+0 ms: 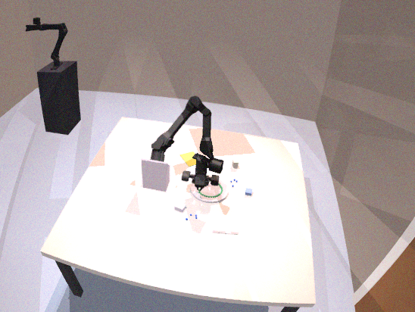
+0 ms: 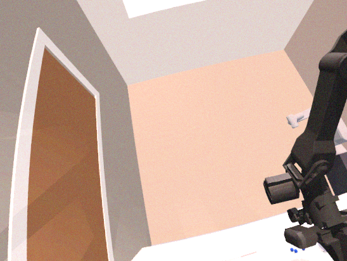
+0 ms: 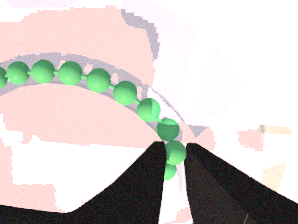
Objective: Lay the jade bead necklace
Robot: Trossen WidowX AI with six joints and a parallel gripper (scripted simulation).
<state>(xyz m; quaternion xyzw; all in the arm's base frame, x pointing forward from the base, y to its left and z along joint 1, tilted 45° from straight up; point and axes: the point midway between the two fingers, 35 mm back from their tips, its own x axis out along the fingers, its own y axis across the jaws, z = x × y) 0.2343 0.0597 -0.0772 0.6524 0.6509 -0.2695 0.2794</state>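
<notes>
Now: the round white bead board 5 cm ahead of my gripper tip, 3 cm to the left of it and 1 cm below it. From my gripper tip the other things lie so: yellow sheet: 28 cm to the left, 9 cm behind, 2 cm below; then thin rod: 25 cm to the right, 17 cm ahead, 2 cm below; then blue block: 26 cm ahead, 6 cm to the left, 1 cm below.
</notes>
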